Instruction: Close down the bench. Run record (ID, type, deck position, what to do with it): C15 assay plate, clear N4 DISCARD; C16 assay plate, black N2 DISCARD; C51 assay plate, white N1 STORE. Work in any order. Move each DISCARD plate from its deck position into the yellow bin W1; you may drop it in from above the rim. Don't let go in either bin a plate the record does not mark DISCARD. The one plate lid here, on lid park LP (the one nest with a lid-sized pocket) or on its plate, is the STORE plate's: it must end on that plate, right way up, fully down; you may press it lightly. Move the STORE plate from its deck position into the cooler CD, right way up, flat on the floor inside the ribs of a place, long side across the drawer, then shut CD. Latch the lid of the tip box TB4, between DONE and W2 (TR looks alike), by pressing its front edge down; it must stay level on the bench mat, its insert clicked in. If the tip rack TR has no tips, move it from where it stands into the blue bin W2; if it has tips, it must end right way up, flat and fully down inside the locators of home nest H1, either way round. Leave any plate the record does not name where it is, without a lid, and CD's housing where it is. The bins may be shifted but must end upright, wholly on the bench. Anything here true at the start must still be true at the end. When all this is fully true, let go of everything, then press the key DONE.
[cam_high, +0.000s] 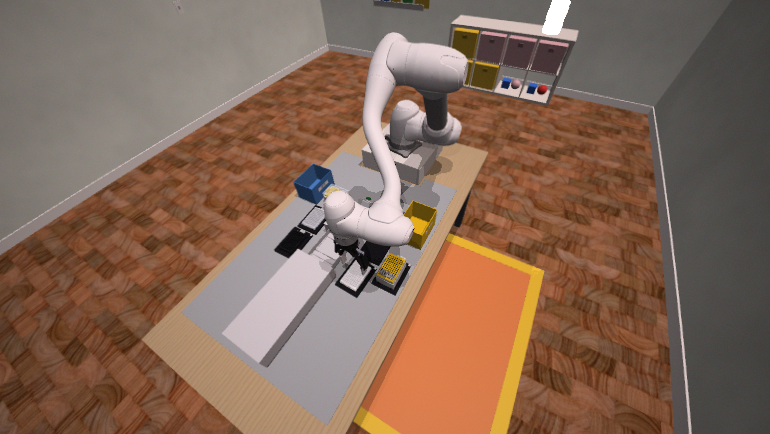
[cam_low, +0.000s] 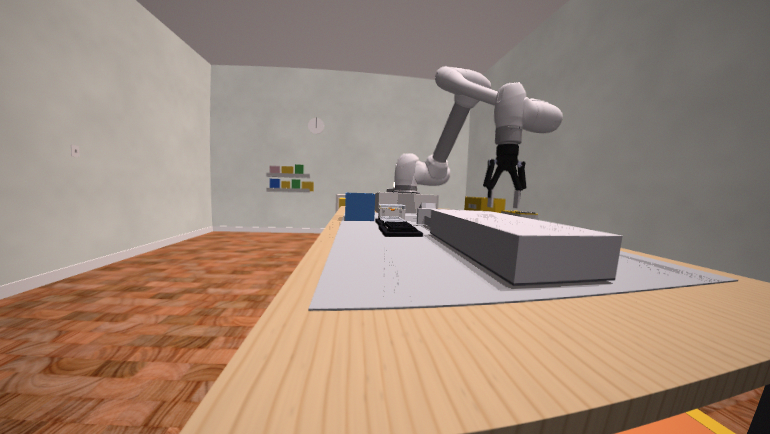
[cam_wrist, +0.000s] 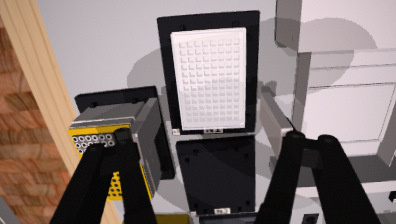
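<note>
The plate lid lies 90 mm below my hand. From my hand the other things lie so: yellow tip rack (110 mm behind, 110 mm to the left, 60 mm below); then cooler drawer (190 mm to the right, 90 mm below); then white plate (100 mm below).
</note>
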